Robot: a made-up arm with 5 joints.
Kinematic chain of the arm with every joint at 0, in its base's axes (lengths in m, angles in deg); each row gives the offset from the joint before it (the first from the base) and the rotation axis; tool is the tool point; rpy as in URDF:
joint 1: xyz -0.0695 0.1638 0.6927 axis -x
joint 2: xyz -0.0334 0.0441 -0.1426 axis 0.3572 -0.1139 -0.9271
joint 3: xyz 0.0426 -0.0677 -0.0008 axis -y
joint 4: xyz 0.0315 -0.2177 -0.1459 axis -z
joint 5: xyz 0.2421 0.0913 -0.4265 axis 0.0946 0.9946 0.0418
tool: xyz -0.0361 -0.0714 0.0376 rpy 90 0 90
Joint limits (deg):
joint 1: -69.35..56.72
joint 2: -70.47..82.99
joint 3: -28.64..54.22
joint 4: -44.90..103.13
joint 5: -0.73..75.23
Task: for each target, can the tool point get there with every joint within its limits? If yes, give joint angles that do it. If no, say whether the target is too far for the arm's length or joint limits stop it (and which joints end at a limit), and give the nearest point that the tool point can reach.
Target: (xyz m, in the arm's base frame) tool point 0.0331 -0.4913 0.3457
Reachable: yes | joints 31.36 67.32 24.69 -4.78 9.09
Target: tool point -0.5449 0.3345 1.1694
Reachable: no: joint limits stop it (at a limit: joint 1, joint 2, joint 3, joint 4) | nearest point -0.4213 0.9599 0.7128 | short by 0.784 m
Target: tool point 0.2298 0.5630 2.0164
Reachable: no: too far | nearest point 0.3628 0.6853 1.0163 | short by 1.016 m
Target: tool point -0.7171 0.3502 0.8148
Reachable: no: joint limits stop it (at a limit: joint 1, joint 3, joint 4) | nearest point -0.5074 0.9011 0.5328 | short by 0.653 m
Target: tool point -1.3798 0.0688 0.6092
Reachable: no: too far | nearest point -0.5453 -0.3972 0.1996 | short by 1.040 m
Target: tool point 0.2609 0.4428 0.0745
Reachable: yes | joints -43.01 -9.60 4.18 4.88 15.86
